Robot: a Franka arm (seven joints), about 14 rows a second.
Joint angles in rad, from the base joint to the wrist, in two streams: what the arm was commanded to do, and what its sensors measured. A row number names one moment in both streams.
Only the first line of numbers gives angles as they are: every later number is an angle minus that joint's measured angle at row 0.
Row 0, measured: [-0.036, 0.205, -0.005, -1.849, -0.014, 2.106, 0.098]
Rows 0 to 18, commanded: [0.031, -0.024, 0.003, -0.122, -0.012, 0.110, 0.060]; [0.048, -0.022, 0.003, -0.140, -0.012, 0.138, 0.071]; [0.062, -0.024, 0.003, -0.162, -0.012, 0.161, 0.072]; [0.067, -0.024, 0.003, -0.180, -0.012, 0.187, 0.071]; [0.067, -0.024, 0.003, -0.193, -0.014, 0.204, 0.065]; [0.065, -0.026, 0.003, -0.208, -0.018, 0.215, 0.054]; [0.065, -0.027, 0.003, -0.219, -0.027, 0.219, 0.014]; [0.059, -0.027, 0.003, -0.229, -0.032, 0.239, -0.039]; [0.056, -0.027, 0.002, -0.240, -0.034, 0.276, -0.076]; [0.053, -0.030, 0.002, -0.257, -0.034, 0.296, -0.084]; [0.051, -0.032, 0.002, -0.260, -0.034, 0.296, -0.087]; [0.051, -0.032, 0.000, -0.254, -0.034, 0.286, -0.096]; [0.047, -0.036, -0.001, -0.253, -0.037, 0.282, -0.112]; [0.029, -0.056, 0.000, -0.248, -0.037, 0.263, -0.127]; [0.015, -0.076, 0.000, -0.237, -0.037, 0.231, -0.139]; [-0.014, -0.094, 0.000, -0.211, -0.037, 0.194, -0.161]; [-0.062, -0.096, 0.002, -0.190, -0.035, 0.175, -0.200]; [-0.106, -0.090, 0.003, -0.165, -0.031, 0.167, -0.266]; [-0.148, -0.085, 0.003, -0.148, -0.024, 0.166, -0.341]
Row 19, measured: [-0.060, -0.079, -0.012, -0.183, -0.024, 0.202, -0.228]
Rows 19 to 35, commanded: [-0.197, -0.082, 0.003, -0.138, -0.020, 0.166, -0.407]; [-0.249, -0.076, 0.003, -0.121, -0.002, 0.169, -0.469]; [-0.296, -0.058, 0.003, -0.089, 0.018, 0.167, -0.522]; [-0.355, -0.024, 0.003, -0.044, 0.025, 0.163, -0.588]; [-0.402, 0.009, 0.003, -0.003, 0.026, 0.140, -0.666]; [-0.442, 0.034, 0.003, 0.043, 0.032, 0.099, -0.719]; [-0.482, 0.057, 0.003, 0.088, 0.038, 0.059, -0.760]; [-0.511, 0.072, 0.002, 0.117, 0.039, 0.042, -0.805]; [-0.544, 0.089, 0.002, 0.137, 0.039, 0.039, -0.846]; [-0.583, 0.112, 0.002, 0.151, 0.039, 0.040, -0.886]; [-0.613, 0.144, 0.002, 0.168, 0.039, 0.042, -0.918]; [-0.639, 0.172, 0.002, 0.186, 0.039, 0.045, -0.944]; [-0.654, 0.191, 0.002, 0.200, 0.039, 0.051, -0.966]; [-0.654, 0.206, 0.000, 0.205, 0.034, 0.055, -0.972]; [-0.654, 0.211, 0.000, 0.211, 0.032, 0.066, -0.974]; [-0.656, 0.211, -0.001, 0.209, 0.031, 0.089, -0.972]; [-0.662, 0.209, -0.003, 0.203, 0.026, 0.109, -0.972]
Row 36, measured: [-0.651, 0.200, -0.015, 0.178, 0.017, 0.090, -0.958]
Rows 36 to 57, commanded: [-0.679, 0.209, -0.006, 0.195, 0.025, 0.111, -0.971]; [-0.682, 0.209, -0.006, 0.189, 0.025, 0.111, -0.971]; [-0.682, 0.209, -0.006, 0.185, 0.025, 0.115, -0.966]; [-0.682, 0.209, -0.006, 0.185, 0.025, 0.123, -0.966]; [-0.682, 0.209, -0.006, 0.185, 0.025, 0.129, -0.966]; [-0.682, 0.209, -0.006, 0.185, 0.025, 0.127, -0.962]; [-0.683, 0.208, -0.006, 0.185, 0.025, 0.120, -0.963]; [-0.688, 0.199, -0.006, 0.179, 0.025, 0.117, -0.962]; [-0.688, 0.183, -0.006, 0.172, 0.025, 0.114, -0.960]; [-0.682, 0.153, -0.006, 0.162, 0.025, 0.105, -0.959]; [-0.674, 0.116, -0.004, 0.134, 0.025, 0.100, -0.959]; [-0.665, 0.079, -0.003, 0.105, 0.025, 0.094, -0.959]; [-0.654, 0.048, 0.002, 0.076, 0.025, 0.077, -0.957]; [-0.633, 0.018, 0.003, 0.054, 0.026, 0.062, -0.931]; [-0.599, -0.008, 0.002, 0.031, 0.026, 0.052, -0.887]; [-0.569, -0.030, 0.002, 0.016, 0.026, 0.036, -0.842]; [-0.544, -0.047, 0.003, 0.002, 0.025, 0.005, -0.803]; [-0.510, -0.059, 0.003, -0.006, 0.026, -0.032, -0.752]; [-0.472, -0.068, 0.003, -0.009, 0.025, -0.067, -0.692]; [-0.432, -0.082, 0.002, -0.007, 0.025, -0.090, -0.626]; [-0.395, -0.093, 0.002, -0.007, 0.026, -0.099, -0.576]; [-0.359, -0.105, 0.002, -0.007, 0.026, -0.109, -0.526]
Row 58, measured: [-0.420, -0.054, 0.010, 0.027, 0.017, -0.082, -0.616]
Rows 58 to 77, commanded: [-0.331, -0.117, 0.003, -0.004, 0.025, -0.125, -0.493]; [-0.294, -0.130, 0.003, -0.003, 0.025, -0.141, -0.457]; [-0.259, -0.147, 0.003, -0.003, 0.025, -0.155, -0.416]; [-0.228, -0.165, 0.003, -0.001, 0.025, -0.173, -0.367]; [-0.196, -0.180, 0.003, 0.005, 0.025, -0.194, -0.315]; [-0.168, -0.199, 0.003, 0.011, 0.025, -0.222, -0.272]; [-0.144, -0.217, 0.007, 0.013, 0.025, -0.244, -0.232]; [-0.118, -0.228, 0.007, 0.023, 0.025, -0.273, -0.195]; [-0.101, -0.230, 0.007, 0.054, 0.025, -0.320, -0.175]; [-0.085, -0.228, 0.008, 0.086, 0.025, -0.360, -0.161]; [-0.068, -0.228, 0.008, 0.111, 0.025, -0.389, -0.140]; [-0.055, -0.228, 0.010, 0.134, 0.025, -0.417, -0.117]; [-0.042, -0.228, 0.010, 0.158, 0.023, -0.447, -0.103]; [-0.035, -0.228, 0.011, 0.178, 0.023, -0.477, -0.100]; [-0.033, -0.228, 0.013, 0.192, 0.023, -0.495, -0.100]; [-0.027, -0.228, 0.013, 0.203, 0.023, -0.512, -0.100]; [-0.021, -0.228, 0.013, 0.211, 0.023, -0.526, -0.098]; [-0.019, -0.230, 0.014, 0.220, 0.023, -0.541, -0.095]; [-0.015, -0.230, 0.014, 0.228, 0.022, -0.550, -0.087]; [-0.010, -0.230, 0.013, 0.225, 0.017, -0.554, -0.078]
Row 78, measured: [-0.026, -0.234, 0.017, 0.202, 0.017, -0.516, -0.109]
